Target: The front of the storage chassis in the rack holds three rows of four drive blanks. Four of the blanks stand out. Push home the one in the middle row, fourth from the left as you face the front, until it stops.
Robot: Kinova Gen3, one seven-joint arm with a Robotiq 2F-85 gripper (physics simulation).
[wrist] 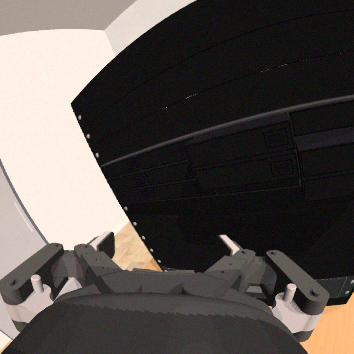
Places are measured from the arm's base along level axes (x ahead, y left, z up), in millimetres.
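Pixels of known places: gripper, fingertip midpoint: (pixel 164 245).
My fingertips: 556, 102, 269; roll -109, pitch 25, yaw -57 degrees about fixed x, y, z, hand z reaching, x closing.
Ahead of a thing's pixels: the offset from my fingertips to its middle, as dx, dy, dz. "spot": to the spot under its first point. Level surfaces: height alone.
The storage chassis @(spot: +118, -32, -23) (pixel 240 189) is black and dark, set in the black rack (pixel 225 60), across the middle and right of the wrist view. Its drive blanks show as dark panels in slanting rows, larger toward the right. Two blanks (pixel 230 146) (pixel 240 174) with small square outlines lie one above the other right of centre. More blanks @(+144, -161, +15) (pixel 327 162) run past the right edge, with a paler band above them. The dark surfaces make it hard to tell which blanks stand out or which is the named one. My gripper (pixel 164 245) is open and empty, below the blanks in the view.
The rack's left edge has a line of round screws or holes. A pale wall (pixel 50 85) stands to the left, with a grey door-like panel (pixel 17 235) at the far left. An orange wooden surface @(dz -397) (pixel 335 325) shows at lower right, and tiled floor (pixel 127 245) shows behind the left finger.
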